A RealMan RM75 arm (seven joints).
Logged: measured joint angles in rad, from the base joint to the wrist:
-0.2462 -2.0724 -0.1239 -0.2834 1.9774 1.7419 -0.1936
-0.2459 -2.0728 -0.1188 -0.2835 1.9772 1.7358 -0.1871
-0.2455 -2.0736 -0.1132 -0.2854 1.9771 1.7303 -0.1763
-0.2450 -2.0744 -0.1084 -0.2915 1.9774 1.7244 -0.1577
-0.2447 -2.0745 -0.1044 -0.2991 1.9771 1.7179 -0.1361
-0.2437 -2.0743 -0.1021 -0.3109 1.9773 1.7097 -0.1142
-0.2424 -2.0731 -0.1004 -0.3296 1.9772 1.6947 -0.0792
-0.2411 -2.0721 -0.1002 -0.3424 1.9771 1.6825 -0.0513
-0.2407 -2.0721 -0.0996 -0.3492 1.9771 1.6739 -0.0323
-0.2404 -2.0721 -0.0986 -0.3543 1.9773 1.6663 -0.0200
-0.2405 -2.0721 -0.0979 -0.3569 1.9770 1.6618 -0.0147
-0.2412 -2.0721 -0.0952 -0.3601 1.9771 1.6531 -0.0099
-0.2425 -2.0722 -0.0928 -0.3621 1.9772 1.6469 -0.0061
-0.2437 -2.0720 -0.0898 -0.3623 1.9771 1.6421 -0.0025
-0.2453 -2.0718 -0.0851 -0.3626 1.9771 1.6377 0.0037
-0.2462 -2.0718 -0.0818 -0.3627 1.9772 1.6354 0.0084
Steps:
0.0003 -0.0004 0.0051 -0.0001 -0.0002 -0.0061 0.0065
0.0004 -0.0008 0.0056 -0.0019 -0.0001 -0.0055 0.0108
0.0005 -0.0008 0.0048 -0.0061 0.0003 -0.0059 0.0186
0.0003 -0.0001 0.0040 -0.0076 -0.0003 -0.0065 0.0216
0.0010 0.0002 0.0023 -0.0118 0.0002 -0.0082 0.0219
0.0013 0.0012 0.0017 -0.0187 -0.0001 -0.0150 0.0350
0.0013 0.0010 0.0002 -0.0128 -0.0001 -0.0122 0.0279
0.0004 0.0000 0.0006 -0.0068 0.0000 -0.0086 0.0190
0.0003 0.0000 0.0010 -0.0051 0.0002 -0.0076 0.0123
-0.0001 0.0000 0.0007 -0.0026 -0.0003 -0.0045 0.0053
-0.0007 0.0000 0.0027 -0.0032 0.0001 -0.0087 0.0048
-0.0013 -0.0001 0.0024 -0.0020 0.0001 -0.0062 0.0038
-0.0012 0.0002 0.0030 -0.0002 -0.0001 -0.0048 0.0036
-0.0016 0.0002 0.0047 -0.0003 0.0000 -0.0044 0.0062
-0.0009 0.0000 0.0033 -0.0001 0.0001 -0.0023 0.0047

